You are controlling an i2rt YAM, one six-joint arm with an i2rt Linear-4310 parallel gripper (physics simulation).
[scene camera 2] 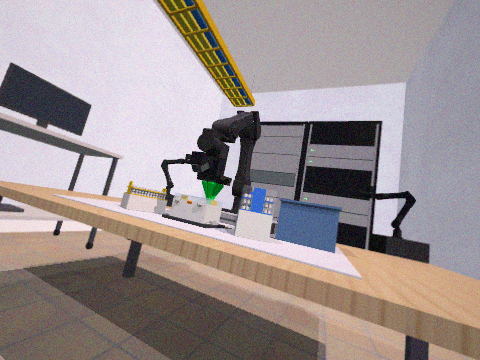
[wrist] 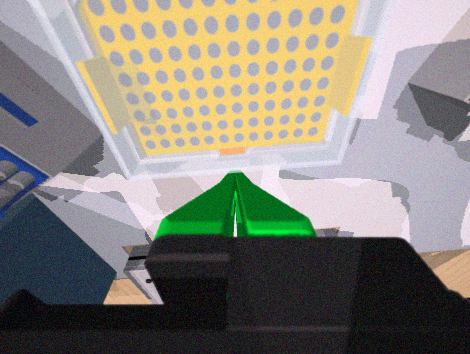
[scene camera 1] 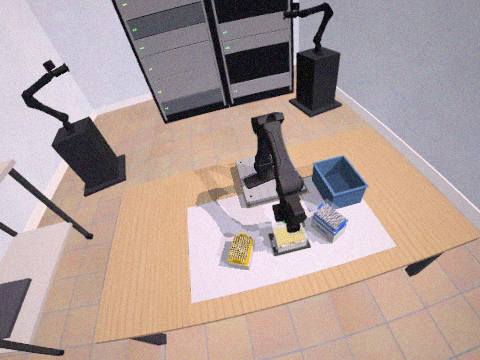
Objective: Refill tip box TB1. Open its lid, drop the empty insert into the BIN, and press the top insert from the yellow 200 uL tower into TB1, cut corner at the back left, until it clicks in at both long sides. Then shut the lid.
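A 200 uL tower point(scene camera 2: 256, 207), point(scene camera 1: 330, 221), point(wrist: 51, 133) shares the scene with a tip box TB1 point(scene camera 1: 282, 242), point(wrist: 174, 96). The gripper point(wrist: 235, 177) is visible too.
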